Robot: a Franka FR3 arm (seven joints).
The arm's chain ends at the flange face. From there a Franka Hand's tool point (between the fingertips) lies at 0.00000 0.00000 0.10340 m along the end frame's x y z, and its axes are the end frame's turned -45 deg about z.
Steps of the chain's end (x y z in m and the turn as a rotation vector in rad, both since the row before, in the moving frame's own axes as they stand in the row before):
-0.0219 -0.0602 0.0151 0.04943 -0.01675 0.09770
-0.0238 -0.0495 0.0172 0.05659 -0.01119 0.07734
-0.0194 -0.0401 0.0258 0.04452 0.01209 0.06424
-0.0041 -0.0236 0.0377 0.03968 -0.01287 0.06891
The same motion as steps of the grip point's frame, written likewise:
0.0297 -0.0628 0.0150 0.04680 0.02311 0.09770
0.0217 -0.0567 0.0170 0.04793 0.03210 0.07734
0.0188 -0.0443 0.0257 0.02293 0.04003 0.06424
0.0159 -0.0234 0.0376 0.03716 0.01896 0.06891

